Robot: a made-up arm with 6 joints.
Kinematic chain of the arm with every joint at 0, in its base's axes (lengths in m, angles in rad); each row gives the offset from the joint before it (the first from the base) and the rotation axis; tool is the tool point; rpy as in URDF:
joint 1: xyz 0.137 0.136 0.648 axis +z
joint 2: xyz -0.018 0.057 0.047 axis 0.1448 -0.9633 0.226
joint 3: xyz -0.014 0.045 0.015 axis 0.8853 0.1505 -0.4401
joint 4: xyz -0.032 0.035 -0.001 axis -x
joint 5: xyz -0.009 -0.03 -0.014 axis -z
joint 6: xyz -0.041 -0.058 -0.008 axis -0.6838 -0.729 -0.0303
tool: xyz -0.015 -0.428 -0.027 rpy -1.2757 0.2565 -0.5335
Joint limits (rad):
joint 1: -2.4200..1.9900
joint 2: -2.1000..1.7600
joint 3: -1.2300..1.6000
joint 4: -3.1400..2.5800
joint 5: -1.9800..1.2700
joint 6: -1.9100..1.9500
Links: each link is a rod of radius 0.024 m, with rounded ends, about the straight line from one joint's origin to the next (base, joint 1, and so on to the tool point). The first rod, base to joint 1, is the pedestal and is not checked.
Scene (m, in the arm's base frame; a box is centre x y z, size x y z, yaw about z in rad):
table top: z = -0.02
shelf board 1: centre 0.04 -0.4 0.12 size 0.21 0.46 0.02 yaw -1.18
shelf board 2: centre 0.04 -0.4 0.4 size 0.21 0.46 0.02 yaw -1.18
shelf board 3: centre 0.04 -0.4 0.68 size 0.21 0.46 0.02 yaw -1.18
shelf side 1: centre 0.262 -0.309 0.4 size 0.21 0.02 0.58 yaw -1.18
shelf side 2: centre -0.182 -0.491 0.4 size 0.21 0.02 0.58 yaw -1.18
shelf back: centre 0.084 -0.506 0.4 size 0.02 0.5 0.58 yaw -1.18
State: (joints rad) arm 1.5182 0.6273 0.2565 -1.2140 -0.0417 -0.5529
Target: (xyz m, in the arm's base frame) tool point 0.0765 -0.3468 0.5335
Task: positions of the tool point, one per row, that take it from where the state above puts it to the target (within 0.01 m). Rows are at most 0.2 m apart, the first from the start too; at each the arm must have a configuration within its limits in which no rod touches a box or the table.
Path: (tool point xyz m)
1: -0.0204 0.2683 0.2041
2: 0.1043 0.1854 0.2028
3: 0.1569 0.0547 0.2426
4: 0.1371 -0.0693 0.3202
5: 0.0747 -0.1501 0.4233
6: 0.0080 -0.1805 0.5335
7: 0.0082 -0.2041 0.5299
8: 0.0127 -0.2339 0.5265
9: 0.0242 -0.2690 0.5248
10: 0.0447 -0.3075 0.5266
11: 0.0765 -0.3468 0.5335

